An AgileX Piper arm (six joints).
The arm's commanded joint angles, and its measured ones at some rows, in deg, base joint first. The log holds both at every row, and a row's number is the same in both.
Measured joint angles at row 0:
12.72 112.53 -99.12 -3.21 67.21 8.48
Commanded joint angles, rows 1 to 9:
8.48 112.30 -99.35 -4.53 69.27 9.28
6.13 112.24 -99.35 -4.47 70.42 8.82
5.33 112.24 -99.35 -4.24 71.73 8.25
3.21 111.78 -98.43 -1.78 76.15 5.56
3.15 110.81 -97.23 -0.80 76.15 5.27
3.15 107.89 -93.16 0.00 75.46 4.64
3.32 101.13 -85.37 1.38 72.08 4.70
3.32 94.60 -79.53 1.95 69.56 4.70
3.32 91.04 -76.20 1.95 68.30 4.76
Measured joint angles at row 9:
3.44 99.41 -83.02 1.32 69.10 5.39
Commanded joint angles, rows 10 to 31:
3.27 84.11 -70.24 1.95 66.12 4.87
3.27 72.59 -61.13 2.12 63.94 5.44
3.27 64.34 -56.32 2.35 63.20 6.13
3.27 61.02 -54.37 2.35 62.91 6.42
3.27 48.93 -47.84 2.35 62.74 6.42
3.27 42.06 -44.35 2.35 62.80 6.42
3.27 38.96 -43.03 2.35 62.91 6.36
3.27 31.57 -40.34 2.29 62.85 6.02
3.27 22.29 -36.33 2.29 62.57 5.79
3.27 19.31 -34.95 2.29 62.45 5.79
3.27 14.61 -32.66 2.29 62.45 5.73
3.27 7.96 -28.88 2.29 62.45 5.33
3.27 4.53 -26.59 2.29 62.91 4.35
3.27 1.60 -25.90 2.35 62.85 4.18
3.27 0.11 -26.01 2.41 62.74 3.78
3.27 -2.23 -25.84 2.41 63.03 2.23
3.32 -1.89 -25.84 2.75 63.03 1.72
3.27 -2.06 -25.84 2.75 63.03 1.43
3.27 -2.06 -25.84 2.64 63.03 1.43
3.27 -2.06 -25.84 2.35 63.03 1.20
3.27 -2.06 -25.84 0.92 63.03 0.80
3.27 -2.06 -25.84 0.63 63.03 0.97
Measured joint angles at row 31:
3.44 -0.17 -26.07 2.12 63.43 1.89
